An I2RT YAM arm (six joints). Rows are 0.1 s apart.
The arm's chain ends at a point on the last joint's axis. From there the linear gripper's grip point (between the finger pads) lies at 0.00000 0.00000 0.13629 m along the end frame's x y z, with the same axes.
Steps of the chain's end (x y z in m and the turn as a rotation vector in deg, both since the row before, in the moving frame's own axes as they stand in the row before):
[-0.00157, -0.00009, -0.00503, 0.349, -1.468, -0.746]
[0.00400, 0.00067, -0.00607, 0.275, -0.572, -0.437]
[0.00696, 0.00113, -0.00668, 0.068, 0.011, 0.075]
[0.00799, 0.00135, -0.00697, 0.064, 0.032, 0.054]
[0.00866, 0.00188, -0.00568, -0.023, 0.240, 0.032]
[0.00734, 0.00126, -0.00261, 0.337, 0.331, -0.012]
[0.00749, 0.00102, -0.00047, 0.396, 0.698, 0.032]
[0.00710, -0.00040, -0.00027, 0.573, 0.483, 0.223]
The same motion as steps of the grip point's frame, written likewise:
[-0.00507, -0.00090, -0.00508, 0.349, -1.468, -0.746]
[0.00264, 0.00002, -0.00608, 0.275, -0.572, -0.437]
[0.00699, 0.00097, -0.00668, 0.068, 0.011, 0.075]
[0.00807, 0.00120, -0.00697, 0.064, 0.032, 0.054]
[0.00923, 0.00193, -0.00568, -0.023, 0.240, 0.032]
[0.00813, 0.00046, -0.00261, 0.337, 0.331, -0.012]
[0.00915, 0.00008, -0.00048, 0.396, 0.698, 0.032]
[0.00825, -0.00176, -0.00028, 0.573, 0.483, 0.223]

